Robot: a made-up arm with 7 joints.
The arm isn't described. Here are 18 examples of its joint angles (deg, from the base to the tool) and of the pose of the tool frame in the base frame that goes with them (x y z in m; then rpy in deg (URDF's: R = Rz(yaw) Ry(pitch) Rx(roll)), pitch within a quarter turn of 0, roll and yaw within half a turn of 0).
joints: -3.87 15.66 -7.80 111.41 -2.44 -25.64 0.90
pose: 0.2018 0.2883 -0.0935 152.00 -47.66 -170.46
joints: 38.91 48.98 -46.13 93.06 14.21 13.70 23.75
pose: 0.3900 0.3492 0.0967 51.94 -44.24 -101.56
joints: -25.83 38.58 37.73 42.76 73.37 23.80 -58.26
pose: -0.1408 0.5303 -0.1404 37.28 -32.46 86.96
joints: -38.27 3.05 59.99 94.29 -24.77 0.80 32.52
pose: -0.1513 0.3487 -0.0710 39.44 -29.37 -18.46
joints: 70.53 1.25 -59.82 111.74 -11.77 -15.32 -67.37
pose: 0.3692 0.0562 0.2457 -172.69 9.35 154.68
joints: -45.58 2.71 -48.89 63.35 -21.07 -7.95 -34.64
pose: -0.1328 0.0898 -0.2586 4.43 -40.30 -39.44
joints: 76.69 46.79 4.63 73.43 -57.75 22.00 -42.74
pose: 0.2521 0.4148 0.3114 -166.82 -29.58 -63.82
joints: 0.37 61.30 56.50 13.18 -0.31 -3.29 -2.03
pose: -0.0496 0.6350 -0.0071 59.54 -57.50 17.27
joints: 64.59 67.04 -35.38 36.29 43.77 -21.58 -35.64
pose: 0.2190 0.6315 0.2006 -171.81 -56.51 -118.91
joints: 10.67 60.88 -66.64 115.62 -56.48 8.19 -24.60
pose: 0.1872 0.2641 0.0074 86.72 3.33 -142.07
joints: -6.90 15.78 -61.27 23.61 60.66 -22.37 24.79
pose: 0.0546 0.3059 -0.3719 -32.90 -24.99 0.92
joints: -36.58 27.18 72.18 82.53 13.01 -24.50 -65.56
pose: -0.1940 0.4576 -0.0244 -164.57 -49.97 -74.02
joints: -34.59 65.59 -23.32 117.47 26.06 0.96 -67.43
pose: 0.1292 0.4162 -0.0114 74.53 -54.46 -54.92
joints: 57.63 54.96 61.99 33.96 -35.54 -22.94 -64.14
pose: 0.1500 0.5845 0.0570 -119.71 -55.98 -101.10
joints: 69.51 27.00 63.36 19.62 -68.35 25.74 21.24
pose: 0.4217 0.4687 0.0416 5.79 -52.73 18.64
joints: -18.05 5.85 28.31 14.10 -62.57 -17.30 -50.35
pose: -0.0817 0.2730 -0.3092 54.53 -5.91 -36.49
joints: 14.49 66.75 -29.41 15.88 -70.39 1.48 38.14
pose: 0.2039 0.6067 -0.0134 -12.05 64.56 -81.51
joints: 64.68 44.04 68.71 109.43 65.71 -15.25 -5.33
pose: 0.1418 0.5274 0.1185 -140.83 51.88 -161.45
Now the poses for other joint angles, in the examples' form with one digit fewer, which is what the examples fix.
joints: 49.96 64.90 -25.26 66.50 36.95 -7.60 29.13
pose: 0.297 0.562 0.212 101.1 -55.3 -118.2
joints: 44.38 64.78 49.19 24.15 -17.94 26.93 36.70
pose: 0.098 0.660 0.091 -10.8 -65.1 49.8
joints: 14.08 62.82 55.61 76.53 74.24 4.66 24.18
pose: 0.077 0.628 0.120 -168.0 -31.2 172.7
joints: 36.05 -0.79 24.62 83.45 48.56 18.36 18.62
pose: 0.395 0.285 -0.107 -129.7 -29.6 108.0
